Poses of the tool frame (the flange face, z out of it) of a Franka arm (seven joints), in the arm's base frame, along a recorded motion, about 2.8 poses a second.
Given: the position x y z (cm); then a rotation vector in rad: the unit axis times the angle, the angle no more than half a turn.
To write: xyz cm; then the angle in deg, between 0 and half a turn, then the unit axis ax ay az. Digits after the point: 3 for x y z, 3 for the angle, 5 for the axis.
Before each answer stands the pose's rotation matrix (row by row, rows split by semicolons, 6 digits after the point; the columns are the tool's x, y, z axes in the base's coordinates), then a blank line. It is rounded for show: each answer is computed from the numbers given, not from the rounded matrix.
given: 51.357 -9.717 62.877 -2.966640 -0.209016 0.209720
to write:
0.980400 0.127406 -0.150279; 0.149849 -0.977426 0.148940; -0.127911 -0.168540 -0.977360

51.357 -9.717 62.877 170.820 -0.99506 -0.07011 0.07034
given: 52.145 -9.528 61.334 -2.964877 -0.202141 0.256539
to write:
0.976172 0.120276 -0.180617; 0.147474 -0.978293 0.145580; -0.159187 -0.168747 -0.972720

52.145 -9.528 61.334 170.903 -0.99399 -0.06777 0.08601
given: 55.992 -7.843 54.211 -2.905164 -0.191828 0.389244
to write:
0.956804 0.100965 -0.272639; 0.154707 -0.970783 0.183429; -0.246153 -0.217685 -0.944469

55.992 -7.843 54.211 168.300 -0.98903 -0.06531 0.13251
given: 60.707 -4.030 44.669 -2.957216 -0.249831 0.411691
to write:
0.948606 0.143818 -0.281890; 0.183642 -0.975612 0.120233; -0.257724 -0.165821 -0.951883

60.707 -4.030 44.669 171.668 -0.98700 -0.08338 0.13741
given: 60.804 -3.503 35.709 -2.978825 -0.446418 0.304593
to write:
0.936476 0.277774 -0.214139; 0.300691 -0.950148 0.082489; -0.180550 -0.141639 -0.973314

60.804 -3.503 35.709 173.460 -0.98394 -0.14746 0.10061
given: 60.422 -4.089 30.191 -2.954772 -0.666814 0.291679
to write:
0.885872 0.415071 -0.207234; 0.433924 -0.899355 0.053585; -0.164135 -0.137394 -0.976823

60.422 -4.089 30.191 174.356 -0.97098 -0.21912 0.09585
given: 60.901 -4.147 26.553 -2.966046 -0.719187 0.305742
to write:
0.870354 0.445440 -0.209924; 0.460243 -0.887437 0.025126; -0.175102 -0.118484 -0.977395

60.901 -4.147 26.553 175.742 -0.96700 -0.23447 0.09968
